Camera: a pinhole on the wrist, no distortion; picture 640 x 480 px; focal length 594.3 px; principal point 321.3 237.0 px. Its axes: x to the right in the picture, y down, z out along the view. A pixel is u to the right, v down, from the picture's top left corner.
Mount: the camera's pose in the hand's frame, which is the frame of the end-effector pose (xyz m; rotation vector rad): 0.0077 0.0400 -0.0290 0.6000 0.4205 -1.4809
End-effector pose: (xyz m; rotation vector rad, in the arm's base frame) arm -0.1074 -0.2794 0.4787 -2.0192 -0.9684 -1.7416
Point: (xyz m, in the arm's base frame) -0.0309 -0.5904 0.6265
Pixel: behind the camera
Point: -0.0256 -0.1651 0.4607
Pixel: 178 343
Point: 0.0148 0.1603 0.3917
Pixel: 306 346
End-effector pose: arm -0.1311 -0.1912 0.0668 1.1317 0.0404 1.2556
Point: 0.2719 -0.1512 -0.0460
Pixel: outside the picture
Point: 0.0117 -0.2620 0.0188
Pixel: 462 195
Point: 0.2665 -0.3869 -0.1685
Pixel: 553 129
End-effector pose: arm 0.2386 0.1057 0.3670 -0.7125 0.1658 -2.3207
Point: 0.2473 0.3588 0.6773
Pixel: 403 237
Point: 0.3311 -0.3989 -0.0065
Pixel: behind the camera
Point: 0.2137 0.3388 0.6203
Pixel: 464 237
